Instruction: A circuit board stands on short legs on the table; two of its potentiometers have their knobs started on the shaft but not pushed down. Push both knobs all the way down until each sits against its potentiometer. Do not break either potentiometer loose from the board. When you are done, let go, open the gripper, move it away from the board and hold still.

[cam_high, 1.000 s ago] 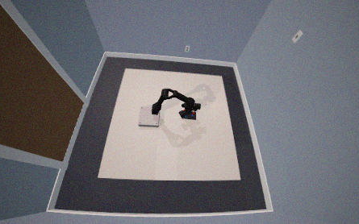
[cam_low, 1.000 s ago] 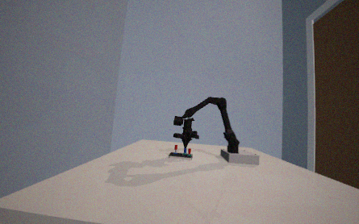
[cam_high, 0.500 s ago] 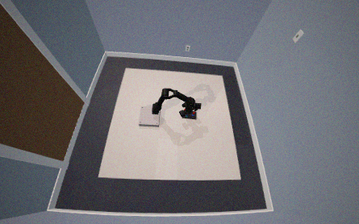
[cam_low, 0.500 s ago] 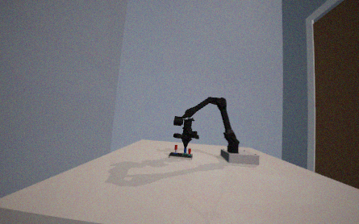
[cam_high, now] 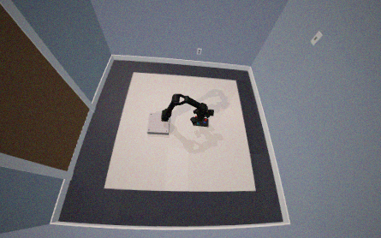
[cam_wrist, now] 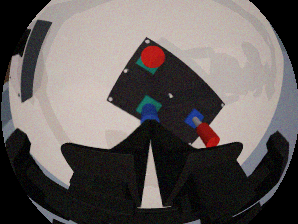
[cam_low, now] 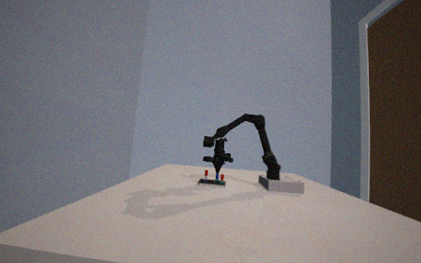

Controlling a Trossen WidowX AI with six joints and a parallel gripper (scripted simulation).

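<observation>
Right now the blue knob is 20 mm below my gripper tip. Also, from my gripper tip: red knob: 50 mm to the left, 30 mm behind, 10 mm below.
</observation>
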